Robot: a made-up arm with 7 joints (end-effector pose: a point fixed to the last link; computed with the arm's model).
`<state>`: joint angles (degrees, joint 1 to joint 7).
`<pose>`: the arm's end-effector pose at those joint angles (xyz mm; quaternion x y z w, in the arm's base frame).
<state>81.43 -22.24 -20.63 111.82 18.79 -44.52 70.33</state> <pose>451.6 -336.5 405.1 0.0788 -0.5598 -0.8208 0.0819</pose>
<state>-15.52 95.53 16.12 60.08 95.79 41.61 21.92</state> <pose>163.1 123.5 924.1 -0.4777 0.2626 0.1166 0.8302</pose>
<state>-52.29 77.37 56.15 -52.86 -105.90 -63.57 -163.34</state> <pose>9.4 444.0 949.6 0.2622 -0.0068 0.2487 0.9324</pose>
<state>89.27 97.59 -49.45 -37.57 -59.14 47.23 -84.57</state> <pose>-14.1 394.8 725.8 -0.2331 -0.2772 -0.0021 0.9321</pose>
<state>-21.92 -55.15 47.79 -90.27 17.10 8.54 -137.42</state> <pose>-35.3 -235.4 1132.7 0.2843 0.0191 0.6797 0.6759</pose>
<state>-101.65 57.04 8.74 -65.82 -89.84 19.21 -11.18</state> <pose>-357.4 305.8 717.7 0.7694 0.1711 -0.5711 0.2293</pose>
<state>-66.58 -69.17 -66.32 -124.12 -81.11 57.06 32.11</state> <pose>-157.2 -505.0 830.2 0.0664 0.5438 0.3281 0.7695</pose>
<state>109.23 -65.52 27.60 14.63 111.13 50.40 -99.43</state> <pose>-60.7 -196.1 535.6 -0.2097 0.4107 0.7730 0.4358</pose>
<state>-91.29 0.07 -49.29 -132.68 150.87 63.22 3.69</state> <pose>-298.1 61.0 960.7 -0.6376 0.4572 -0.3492 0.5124</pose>
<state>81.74 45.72 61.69 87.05 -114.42 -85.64 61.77</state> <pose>319.1 175.3 788.2 0.4544 -0.7660 0.4474 0.0806</pose>
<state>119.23 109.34 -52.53 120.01 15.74 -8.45 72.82</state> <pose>-220.9 445.7 630.6 0.4052 0.5071 -0.5153 0.5596</pose>
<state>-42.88 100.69 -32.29 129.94 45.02 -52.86 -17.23</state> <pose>167.7 334.4 896.6 -0.5456 0.3690 -0.7498 0.0626</pose>
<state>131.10 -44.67 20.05 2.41 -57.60 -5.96 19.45</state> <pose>233.5 -363.6 382.6 0.1354 -0.6518 0.2942 0.6857</pose>
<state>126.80 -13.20 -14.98 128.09 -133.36 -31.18 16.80</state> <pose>275.3 -216.1 407.4 -0.6115 0.5015 -0.0351 0.6110</pose>
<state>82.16 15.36 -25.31 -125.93 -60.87 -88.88 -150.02</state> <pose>519.6 320.3 596.6 0.3260 0.3734 0.0810 0.8647</pose>
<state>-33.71 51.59 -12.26 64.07 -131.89 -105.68 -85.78</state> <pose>-177.9 37.4 885.7 0.6300 -0.7020 -0.2984 0.1460</pose>
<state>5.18 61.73 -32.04 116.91 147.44 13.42 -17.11</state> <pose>224.3 151.9 781.4 -0.2335 0.9563 0.0946 0.1480</pose>
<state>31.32 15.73 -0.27 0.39 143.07 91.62 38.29</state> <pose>265.9 -47.5 695.7 0.4273 -0.0757 -0.1217 0.8927</pose>
